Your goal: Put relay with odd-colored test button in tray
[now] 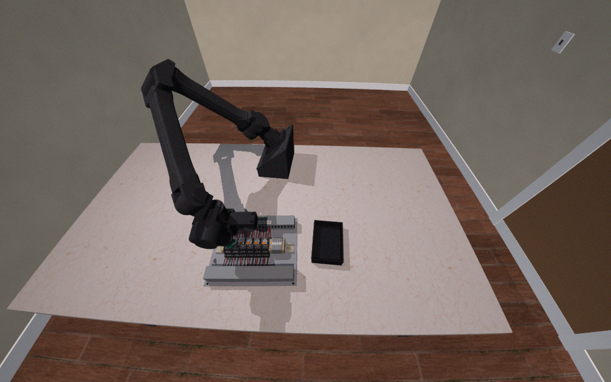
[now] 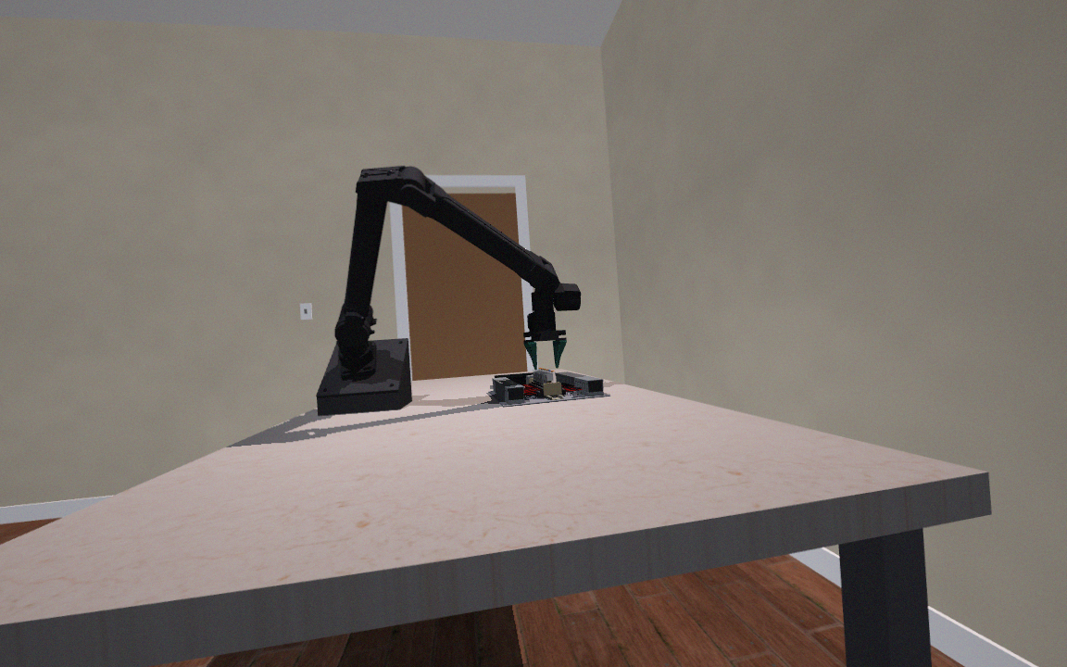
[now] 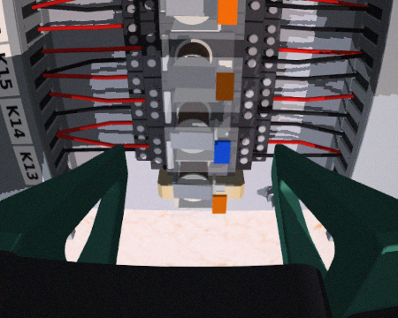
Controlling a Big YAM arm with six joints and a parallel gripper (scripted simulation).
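Now: hand 3 cm above the clear-cased relay. Round my hand: black tray: 34 cm to the left, 7 cm below, 2 cm behind.
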